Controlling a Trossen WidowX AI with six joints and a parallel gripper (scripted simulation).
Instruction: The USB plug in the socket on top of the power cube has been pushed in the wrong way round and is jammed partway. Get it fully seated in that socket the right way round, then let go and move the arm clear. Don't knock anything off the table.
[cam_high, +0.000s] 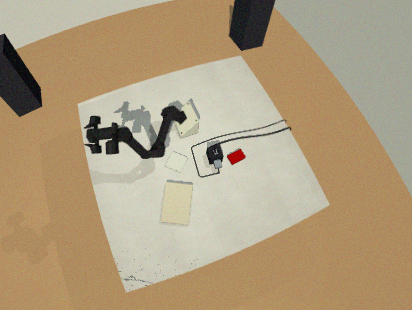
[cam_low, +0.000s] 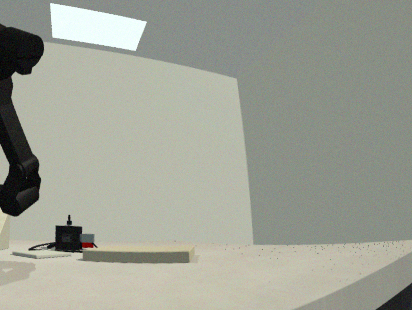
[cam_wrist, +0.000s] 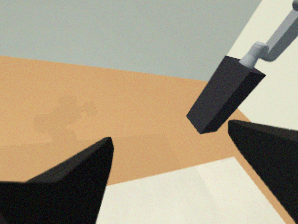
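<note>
The silver USB plug lies 26 cm ahead of my gripper tip, 64 cm to the left of it and 22 cm below it. Round my gripper tip: tan slab (43 cm ahead, 33 cm to the left, 30 cm below); red block (31 cm ahead, 76 cm to the left, 30 cm below); white square pad (20 cm ahead, 43 cm to the left, 31 cm below).
</note>
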